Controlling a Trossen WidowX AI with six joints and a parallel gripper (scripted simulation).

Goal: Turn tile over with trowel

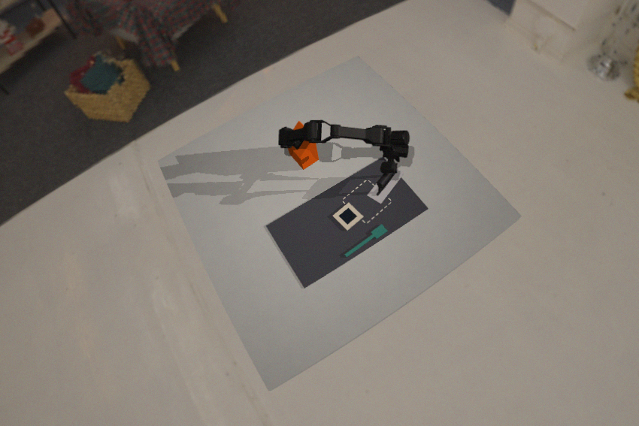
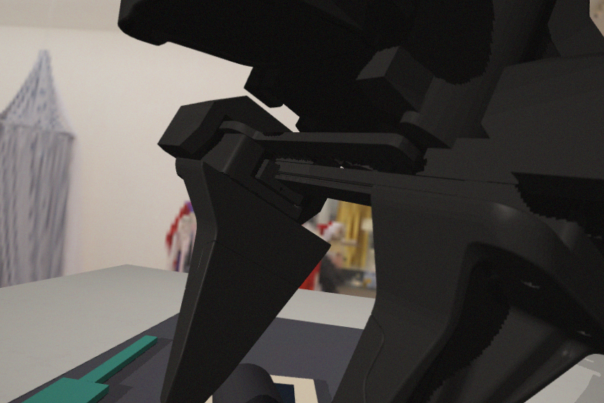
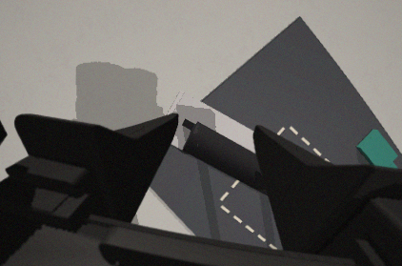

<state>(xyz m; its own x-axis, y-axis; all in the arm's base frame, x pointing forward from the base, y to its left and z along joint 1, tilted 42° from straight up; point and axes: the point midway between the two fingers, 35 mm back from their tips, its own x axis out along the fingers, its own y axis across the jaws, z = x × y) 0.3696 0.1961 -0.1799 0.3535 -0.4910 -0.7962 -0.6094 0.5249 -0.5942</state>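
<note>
My gripper tip is 29 cm to the left of the tan square tile, 9 cm above it and 2 cm short of it. Also, from my gripper tip: teal trowel 28 cm to the right, 16 cm ahead, 9 cm below; then dark mat 30 cm to the right, 12 cm below, 2 cm ahead.
</note>
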